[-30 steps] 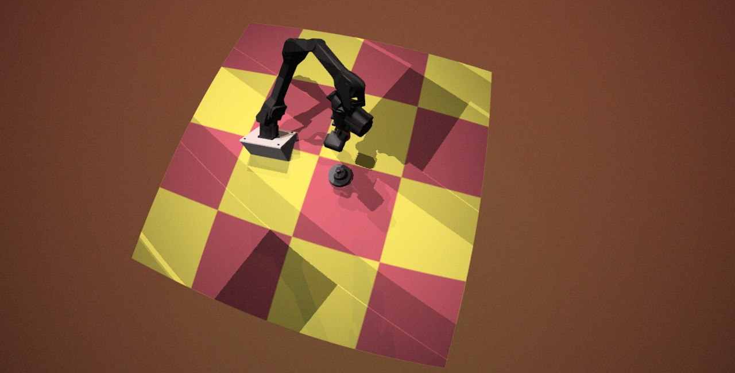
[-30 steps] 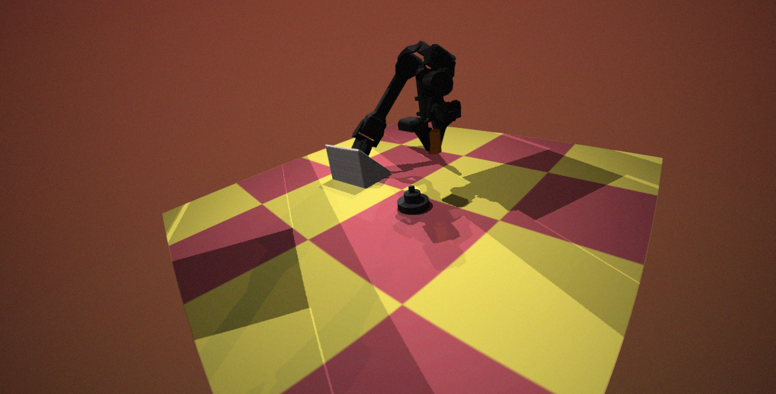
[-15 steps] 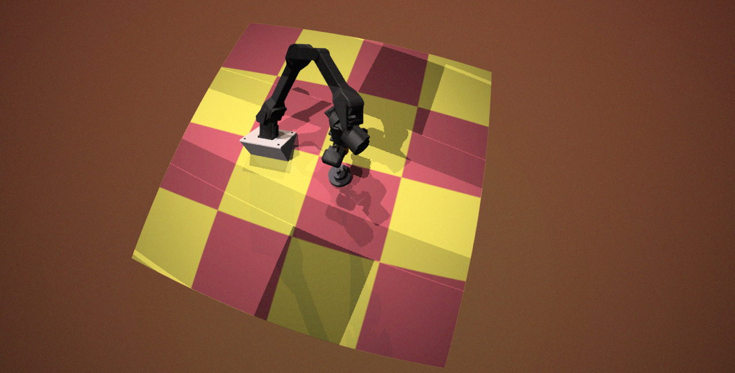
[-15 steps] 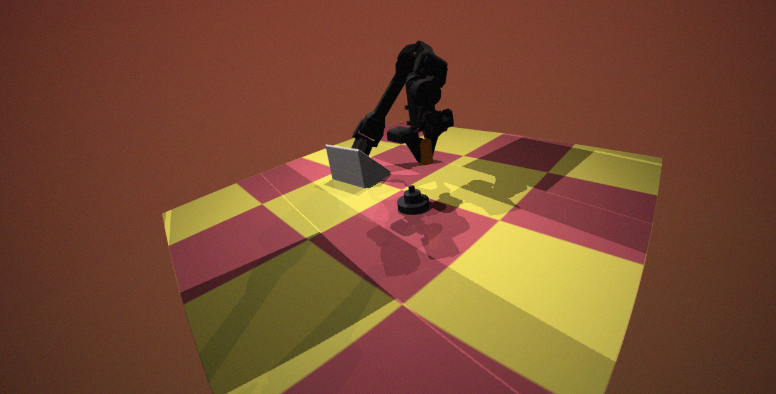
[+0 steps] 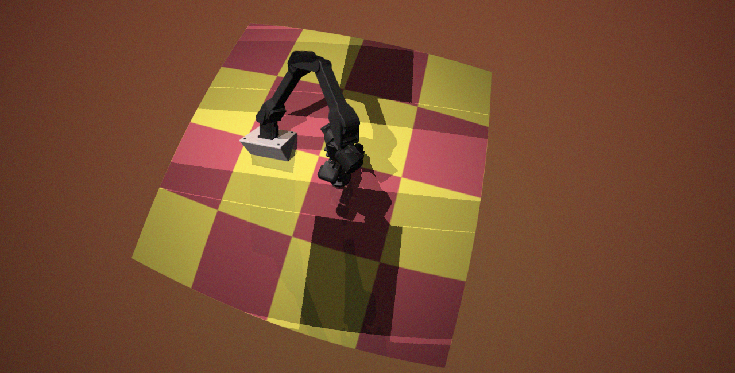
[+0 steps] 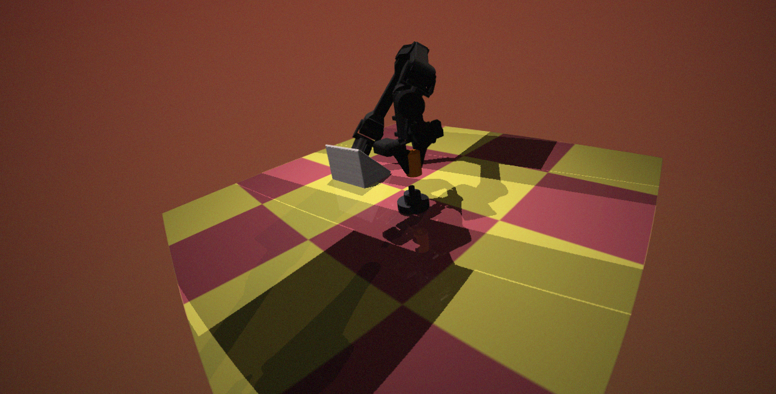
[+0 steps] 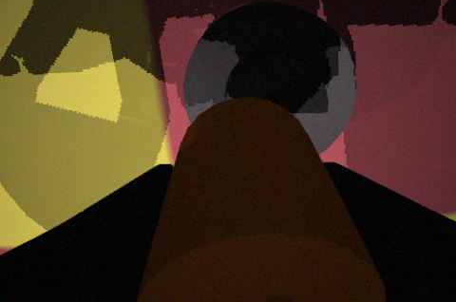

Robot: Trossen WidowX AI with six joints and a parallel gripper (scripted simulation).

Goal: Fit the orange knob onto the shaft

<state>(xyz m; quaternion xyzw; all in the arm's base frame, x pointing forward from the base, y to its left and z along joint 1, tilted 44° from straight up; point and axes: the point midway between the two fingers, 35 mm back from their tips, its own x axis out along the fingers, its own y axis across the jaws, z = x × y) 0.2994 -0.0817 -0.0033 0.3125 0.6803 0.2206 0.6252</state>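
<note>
Right now the round dark pedestal is 10 mm to the right of my gripper tip and 70 mm below it. Also, from my gripper tip: orange knob 20 mm above.
</note>
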